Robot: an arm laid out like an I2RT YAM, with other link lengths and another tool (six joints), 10 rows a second.
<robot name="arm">
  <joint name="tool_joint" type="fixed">
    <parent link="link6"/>
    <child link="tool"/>
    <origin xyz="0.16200 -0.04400 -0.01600" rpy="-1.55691 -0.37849 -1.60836"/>
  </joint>
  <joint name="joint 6" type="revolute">
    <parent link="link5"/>
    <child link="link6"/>
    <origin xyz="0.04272 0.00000 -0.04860" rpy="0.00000 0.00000 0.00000"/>
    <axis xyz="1 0 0"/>
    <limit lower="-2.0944" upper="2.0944"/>
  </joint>
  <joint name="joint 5" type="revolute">
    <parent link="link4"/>
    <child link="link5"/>
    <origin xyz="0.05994 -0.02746 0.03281" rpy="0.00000 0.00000 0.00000"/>
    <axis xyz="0 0 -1"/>
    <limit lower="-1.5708" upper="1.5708"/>
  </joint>
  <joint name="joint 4" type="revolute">
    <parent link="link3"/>
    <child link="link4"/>
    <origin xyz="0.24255 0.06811 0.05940" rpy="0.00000 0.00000 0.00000"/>
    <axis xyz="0 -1 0"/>
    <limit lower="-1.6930" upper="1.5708"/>
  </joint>
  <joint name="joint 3" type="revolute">
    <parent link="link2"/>
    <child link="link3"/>
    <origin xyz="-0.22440 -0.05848 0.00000" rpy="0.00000 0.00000 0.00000"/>
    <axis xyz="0 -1 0"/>
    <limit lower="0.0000" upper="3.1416"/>
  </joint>
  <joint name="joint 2" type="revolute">
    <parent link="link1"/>
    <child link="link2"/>
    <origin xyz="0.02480 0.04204 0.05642" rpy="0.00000 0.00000 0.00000"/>
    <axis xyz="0 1 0"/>
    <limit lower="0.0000" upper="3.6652"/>
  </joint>
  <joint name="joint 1" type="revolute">
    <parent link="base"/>
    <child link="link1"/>
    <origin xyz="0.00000 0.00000 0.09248" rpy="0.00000 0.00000 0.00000"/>
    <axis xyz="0 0 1"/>
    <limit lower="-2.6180" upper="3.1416"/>
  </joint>
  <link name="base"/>
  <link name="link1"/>
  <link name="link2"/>
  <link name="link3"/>
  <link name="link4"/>
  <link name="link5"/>
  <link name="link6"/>
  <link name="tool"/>
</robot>
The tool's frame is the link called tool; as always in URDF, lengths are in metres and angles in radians.
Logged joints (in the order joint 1, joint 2, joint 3, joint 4, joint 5, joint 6), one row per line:
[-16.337, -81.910, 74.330, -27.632, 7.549, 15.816]
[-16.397, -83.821, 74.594, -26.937, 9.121, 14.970]
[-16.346, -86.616, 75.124, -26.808, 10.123, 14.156]
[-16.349, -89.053, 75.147, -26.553, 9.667, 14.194]
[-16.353, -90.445, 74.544, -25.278, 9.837, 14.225]
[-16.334, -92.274, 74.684, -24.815, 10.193, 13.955]
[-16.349, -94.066, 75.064, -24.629, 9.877, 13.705]
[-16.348, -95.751, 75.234, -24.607, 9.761, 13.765]
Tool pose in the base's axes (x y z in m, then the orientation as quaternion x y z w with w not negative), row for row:
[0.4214, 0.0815, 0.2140, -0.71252, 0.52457, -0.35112, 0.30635]
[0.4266, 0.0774, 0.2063, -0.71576, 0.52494, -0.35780, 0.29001]
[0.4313, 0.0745, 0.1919, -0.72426, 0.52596, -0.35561, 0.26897]
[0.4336, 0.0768, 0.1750, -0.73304, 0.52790, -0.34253, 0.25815]
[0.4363, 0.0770, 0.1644, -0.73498, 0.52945, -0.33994, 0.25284]
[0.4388, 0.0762, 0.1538, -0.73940, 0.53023, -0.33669, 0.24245]
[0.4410, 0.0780, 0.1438, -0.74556, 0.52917, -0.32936, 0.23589]
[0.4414, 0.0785, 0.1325, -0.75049, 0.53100, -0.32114, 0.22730]
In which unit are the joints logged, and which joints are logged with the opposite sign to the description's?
The joints are logged in degrees. Opposite sign: joint 1, joint 2.
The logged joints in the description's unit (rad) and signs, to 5 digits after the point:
[0.28513, 1.42960, 1.29730, -0.48227, 0.13175, 0.27604]
[0.28618, 1.46295, 1.30191, -0.47014, 0.15919, 0.26128]
[0.28529, 1.51173, 1.31116, -0.46789, 0.17668, 0.24707]
[0.28534, 1.55427, 1.31156, -0.46344, 0.16872, 0.24773]
[0.28541, 1.57856, 1.30104, -0.44118, 0.17169, 0.24827]
[0.28508, 1.61049, 1.30348, -0.43310, 0.17790, 0.24356]
[0.28534, 1.64176, 1.31011, -0.42986, 0.17239, 0.23920]
[0.28533, 1.67117, 1.31308, -0.42947, 0.17036, 0.24024]

